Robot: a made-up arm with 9 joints. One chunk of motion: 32 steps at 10 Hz.
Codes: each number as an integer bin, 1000 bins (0 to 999) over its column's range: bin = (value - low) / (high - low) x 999, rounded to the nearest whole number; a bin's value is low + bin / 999 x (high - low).
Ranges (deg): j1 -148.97..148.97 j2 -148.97..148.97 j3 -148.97..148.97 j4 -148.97..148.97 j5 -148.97..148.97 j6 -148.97..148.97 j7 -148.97..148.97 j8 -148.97..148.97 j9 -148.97..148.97
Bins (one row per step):
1: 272 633 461 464 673 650 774 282 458
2: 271 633 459 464 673 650 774 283 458
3: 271 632 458 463 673 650 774 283 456
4: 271 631 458 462 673 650 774 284 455
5: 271 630 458 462 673 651 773 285 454
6: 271 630 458 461 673 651 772 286 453
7: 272 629 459 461 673 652 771 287 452
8: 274 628 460 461 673 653 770 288 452
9: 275 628 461 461 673 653 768 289 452
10: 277 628 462 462 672 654 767 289 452
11: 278 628 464 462 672 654 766 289 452
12: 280 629 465 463 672 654 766 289 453
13: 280 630 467 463 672 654 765 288 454
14: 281 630 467 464 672 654 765 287 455
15: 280 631 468 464 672 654 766 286 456
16: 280 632 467 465 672 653 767 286 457
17: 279 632 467 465 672 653 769 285 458
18: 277 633 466 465 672 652 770 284 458
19: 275 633 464 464 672 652 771 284 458
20: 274 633 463 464 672 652 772 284 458
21: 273 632 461 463 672 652 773 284 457
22: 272 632 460 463 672 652 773 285 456
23: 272 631 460 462 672 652 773 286 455
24: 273 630 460 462 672 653 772 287 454
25: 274 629 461 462 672 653 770 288 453
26: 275 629 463 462 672 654 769 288 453
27: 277 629 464 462 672 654 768 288 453
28: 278 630 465 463 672 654 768 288 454
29: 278 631 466 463 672 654 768 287 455
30: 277 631 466 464 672 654 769 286 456
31: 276 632 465 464 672 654 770 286 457
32: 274 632 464 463 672 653 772 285 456
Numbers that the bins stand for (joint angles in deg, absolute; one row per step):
1: -67.85 39.81 -11.48 -10.59 51.74 44.88 81.87 -64.87 -12.38
2: -68.15 39.81 -12.08 -10.59 51.74 44.88 81.87 -64.57 -12.38
3: -68.15 39.52 -12.38 -10.89 51.74 44.88 81.87 -64.57 -12.97
4: -68.15 39.22 -12.38 -11.18 51.74 44.88 81.87 -64.27 -13.27
5: -68.15 38.92 -12.38 -11.18 51.74 45.18 81.57 -63.97 -13.57
6: -68.15 38.92 -12.38 -11.48 51.74 45.18 81.27 -63.67 -13.87
7: -67.85 38.62 -12.08 -11.48 51.74 45.48 80.97 -63.38 -14.17
8: -67.25 38.32 -11.78 -11.48 51.74 45.78 80.67 -63.08 -14.17
9: -66.95 38.32 -11.48 -11.48 51.74 45.78 80.08 -62.78 -14.17
10: -66.36 38.32 -11.18 -11.18 51.45 46.08 79.78 -62.78 -14.17
11: -66.06 38.32 -10.59 -11.18 51.45 46.08 79.48 -62.78 -14.17
12: -65.46 38.62 -10.29 -10.89 51.45 46.08 79.48 -62.78 -13.87
13: -65.46 38.92 -9.69 -10.89 51.45 46.08 79.18 -63.08 -13.57
14: -65.17 38.92 -9.69 -10.59 51.45 46.08 79.18 -63.38 -13.27
15: -65.46 39.22 -9.39 -10.59 51.45 46.08 79.48 -63.67 -12.97
16: -65.46 39.52 -9.69 -10.29 51.45 45.78 79.78 -63.67 -12.68
17: -65.76 39.52 -9.69 -10.29 51.45 45.78 80.38 -63.97 -12.38
18: -66.36 39.81 -9.99 -10.29 51.45 45.48 80.67 -64.27 -12.38
19: -66.95 39.81 -10.59 -10.59 51.45 45.48 80.97 -64.27 -12.38
20: -67.25 39.81 -10.89 -10.59 51.45 45.48 81.27 -64.27 -12.38
21: -67.55 39.52 -11.48 -10.89 51.45 45.48 81.57 -64.27 -12.68
22: -67.85 39.52 -11.78 -10.89 51.45 45.48 81.57 -63.97 -12.97
23: -67.85 39.22 -11.78 -11.18 51.45 45.48 81.57 -63.67 -13.27
24: -67.55 38.92 -11.78 -11.18 51.45 45.78 81.27 -63.38 -13.57
25: -67.25 38.62 -11.48 -11.18 51.45 45.78 80.67 -63.08 -13.87
26: -66.95 38.62 -10.89 -11.18 51.45 46.08 80.38 -63.08 -13.87
27: -66.36 38.62 -10.59 -11.18 51.45 46.08 80.08 -63.08 -13.87
28: -66.06 38.92 -10.29 -10.89 51.45 46.08 80.08 -63.08 -13.57
29: -66.06 39.22 -9.99 -10.89 51.45 46.08 80.08 -63.38 -13.27
30: -66.36 39.22 -9.99 -10.59 51.45 46.08 80.38 -63.67 -12.97
31: -66.66 39.52 -10.29 -10.59 51.45 46.08 80.67 -63.67 -12.68
32: -67.25 39.52 -10.59 -10.89 51.45 45.78 81.27 -63.97 -12.97

